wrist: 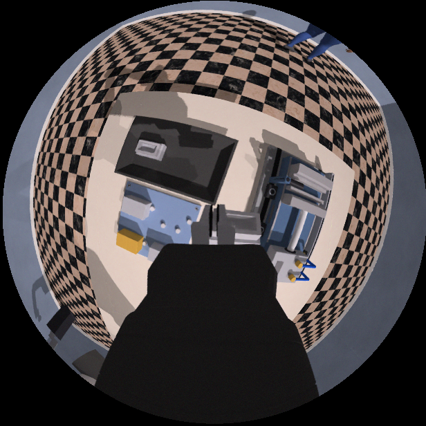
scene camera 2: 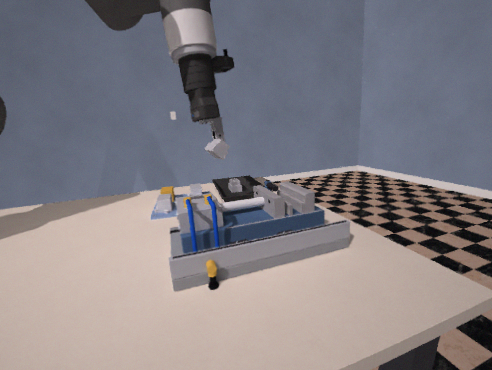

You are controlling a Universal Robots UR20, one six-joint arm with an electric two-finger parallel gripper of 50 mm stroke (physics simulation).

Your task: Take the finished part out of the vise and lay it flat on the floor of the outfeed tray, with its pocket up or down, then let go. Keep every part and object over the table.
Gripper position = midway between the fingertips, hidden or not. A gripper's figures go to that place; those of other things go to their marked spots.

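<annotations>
A blue plate (wrist: 173,211) is there, and it is 340 mm from the lens. My own gripper (wrist: 214,214) is 160 mm from the lens.
</annotations>
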